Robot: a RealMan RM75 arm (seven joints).
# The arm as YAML. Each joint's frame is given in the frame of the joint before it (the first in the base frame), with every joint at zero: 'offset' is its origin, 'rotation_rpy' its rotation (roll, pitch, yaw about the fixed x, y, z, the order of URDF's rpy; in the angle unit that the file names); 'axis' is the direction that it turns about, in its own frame. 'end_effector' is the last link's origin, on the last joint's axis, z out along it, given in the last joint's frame.
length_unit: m
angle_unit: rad
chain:
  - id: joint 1
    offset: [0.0, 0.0, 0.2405]
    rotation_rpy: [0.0, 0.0, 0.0]
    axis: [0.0, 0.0, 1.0]
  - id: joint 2
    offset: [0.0, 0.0, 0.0]
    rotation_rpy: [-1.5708, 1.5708, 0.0]
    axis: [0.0, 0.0, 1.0]
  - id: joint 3
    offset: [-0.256, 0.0, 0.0]
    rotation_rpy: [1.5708, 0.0, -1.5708]
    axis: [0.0, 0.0, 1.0]
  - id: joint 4
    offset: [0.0, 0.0, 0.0]
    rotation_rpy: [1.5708, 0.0, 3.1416]
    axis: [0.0, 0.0, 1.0]
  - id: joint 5
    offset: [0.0, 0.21, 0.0]
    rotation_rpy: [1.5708, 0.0, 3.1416]
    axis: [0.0, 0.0, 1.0]
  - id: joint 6
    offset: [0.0, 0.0, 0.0]
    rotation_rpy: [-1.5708, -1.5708, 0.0]
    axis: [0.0, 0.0, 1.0]
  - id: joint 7
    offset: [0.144, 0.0, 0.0]
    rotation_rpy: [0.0, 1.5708, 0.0]
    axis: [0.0, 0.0, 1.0]
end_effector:
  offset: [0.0, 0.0, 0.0]
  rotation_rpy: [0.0, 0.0, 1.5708]
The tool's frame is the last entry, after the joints.
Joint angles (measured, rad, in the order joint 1, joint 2, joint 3, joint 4, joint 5, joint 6, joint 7), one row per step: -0.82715 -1.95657 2.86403 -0.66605 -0.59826 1.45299 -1.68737; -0.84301 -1.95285 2.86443 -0.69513 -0.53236 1.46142 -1.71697; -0.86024 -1.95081 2.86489 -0.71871 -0.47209 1.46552 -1.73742; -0.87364 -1.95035 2.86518 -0.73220 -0.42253 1.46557 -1.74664; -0.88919 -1.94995 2.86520 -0.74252 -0.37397 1.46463 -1.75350; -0.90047 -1.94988 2.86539 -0.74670 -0.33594 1.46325 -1.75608; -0.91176 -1.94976 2.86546 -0.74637 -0.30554 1.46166 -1.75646; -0.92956 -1.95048 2.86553 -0.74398 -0.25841 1.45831 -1.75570; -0.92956 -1.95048 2.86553 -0.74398 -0.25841 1.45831 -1.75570; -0.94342 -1.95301 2.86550 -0.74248 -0.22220 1.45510 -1.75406; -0.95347 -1.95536 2.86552 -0.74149 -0.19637 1.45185 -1.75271; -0.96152 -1.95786 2.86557 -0.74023 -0.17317 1.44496 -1.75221; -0.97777 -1.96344 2.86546 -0.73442 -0.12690 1.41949 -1.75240; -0.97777 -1.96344 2.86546 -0.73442 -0.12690 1.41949 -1.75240; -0.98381 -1.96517 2.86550 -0.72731 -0.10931 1.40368 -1.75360; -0.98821 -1.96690 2.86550 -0.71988 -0.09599 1.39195 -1.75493; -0.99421 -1.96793 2.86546 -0.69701 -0.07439 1.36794 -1.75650; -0.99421 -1.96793 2.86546 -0.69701 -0.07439 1.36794 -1.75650
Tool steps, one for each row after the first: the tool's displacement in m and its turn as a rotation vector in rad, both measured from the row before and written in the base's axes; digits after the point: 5 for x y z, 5 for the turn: -0.00059 0.00008 0.00176 -0.04032 0.03645 0.02133; 0.00024 0.00080 0.00080 -0.03473 0.03698 0.01704; -0.00009 0.00048 -0.00089 -0.02892 0.03266 0.01176; 0.00088 0.00114 -0.00126 -0.02841 0.03209 0.00829; 0.00051 0.00062 -0.00186 -0.02398 0.02497 0.00502; 0.00154 0.00116 -0.00222 -0.02087 0.01909 -0.00008; 0.00259 0.00176 -0.00410 -0.03323 0.02967 -0.00161; 0.00000 0.00000 0.00000 0.00000 0.00000 0.00000; 0.00209 0.00112 -0.00384 -0.02600 0.02328 -0.00205; 0.00149 0.00081 -0.00284 -0.01810 0.01727 -0.00151; 0.00059 0.00071 -0.00253 -0.01388 0.01704 0.00159; 0.00044 0.00229 -0.00524 -0.02152 0.03802 0.00698; 0.00000 0.00000 0.00000 0.00000 0.00000 0.00000; -0.00006 0.00136 -0.00259 -0.00680 0.01486 0.00421; 0.00015 0.00088 -0.00269 -0.00709 0.00953 0.00286; 0.00019 0.00165 -0.00591 -0.01430 0.01334 0.00361; 0.00000 0.00000 0.00000 0.00000 0.00000 0.00000
